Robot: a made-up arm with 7 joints.
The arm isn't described. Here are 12 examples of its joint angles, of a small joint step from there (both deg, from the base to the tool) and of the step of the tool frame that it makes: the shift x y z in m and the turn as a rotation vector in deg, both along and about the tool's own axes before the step.
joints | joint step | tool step
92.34 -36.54 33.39 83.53 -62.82 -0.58 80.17 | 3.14 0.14 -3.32 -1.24 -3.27 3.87 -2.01 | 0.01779 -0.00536 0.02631 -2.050 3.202 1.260
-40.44 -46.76 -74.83 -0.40 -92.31 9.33 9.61 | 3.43 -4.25 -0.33 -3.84 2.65 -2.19 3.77 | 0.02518 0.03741 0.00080 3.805 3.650 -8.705
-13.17 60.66 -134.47 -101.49 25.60 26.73 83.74 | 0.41 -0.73 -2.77 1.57 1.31 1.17 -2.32 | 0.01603 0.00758 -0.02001 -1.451 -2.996 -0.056
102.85 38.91 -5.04 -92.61 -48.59 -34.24 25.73 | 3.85 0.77 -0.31 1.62 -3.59 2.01 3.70 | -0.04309 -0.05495 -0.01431 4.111 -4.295 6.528
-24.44 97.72 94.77 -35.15 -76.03 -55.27 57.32 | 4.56 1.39 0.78 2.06 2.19 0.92 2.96 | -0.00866 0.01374 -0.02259 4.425 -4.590 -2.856
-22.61 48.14 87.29 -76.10 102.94 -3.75 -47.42 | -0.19 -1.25 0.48 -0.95 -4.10 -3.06 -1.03 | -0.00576 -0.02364 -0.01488 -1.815 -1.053 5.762
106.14 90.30 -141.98 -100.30 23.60 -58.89 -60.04 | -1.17 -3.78 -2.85 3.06 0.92 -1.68 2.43 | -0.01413 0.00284 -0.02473 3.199 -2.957 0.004
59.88 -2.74 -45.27 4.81 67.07 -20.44 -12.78 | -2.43 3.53 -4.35 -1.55 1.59 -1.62 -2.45 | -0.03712 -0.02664 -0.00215 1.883 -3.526 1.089
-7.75 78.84 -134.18 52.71 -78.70 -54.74 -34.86 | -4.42 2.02 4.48 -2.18 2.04 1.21 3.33 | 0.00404 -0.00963 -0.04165 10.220 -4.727 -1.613
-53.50 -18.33 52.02 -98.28 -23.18 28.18 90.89 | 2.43 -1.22 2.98 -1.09 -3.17 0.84 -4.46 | -0.01877 -0.00878 0.03865 -4.463 6.974 3.943
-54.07 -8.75 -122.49 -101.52 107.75 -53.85 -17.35 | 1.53 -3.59 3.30 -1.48 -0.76 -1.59 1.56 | -0.01273 -0.03769 -0.05355 0.830 -3.799 3.144
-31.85 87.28 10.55 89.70 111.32 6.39 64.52 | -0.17 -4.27 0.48 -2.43 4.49 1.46 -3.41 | 0.02606 0.05786 -0.00839 -0.473 -4.126 -3.906
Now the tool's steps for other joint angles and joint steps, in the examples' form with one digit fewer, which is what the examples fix.
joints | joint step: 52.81 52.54 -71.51 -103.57 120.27 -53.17 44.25 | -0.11 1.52 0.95 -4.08 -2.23 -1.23 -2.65
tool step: 0.0019 -0.0048 0.0153 -1.88 1.62 2.19
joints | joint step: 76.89 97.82 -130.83 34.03 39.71 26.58 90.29 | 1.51 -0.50 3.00 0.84 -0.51 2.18 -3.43
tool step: 0.0097 -0.0029 0.0036 -2.98 0.26 1.23
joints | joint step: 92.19 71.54 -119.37 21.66 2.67 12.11 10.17 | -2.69 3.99 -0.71 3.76 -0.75 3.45 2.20
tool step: -0.0131 -0.0344 0.0177 8.19 -1.53 3.35
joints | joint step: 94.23 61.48 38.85 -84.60 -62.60 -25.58 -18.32 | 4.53 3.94 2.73 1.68 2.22 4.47 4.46
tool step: -0.0310 0.0701 -0.0226 -0.58 -7.43 -6.89
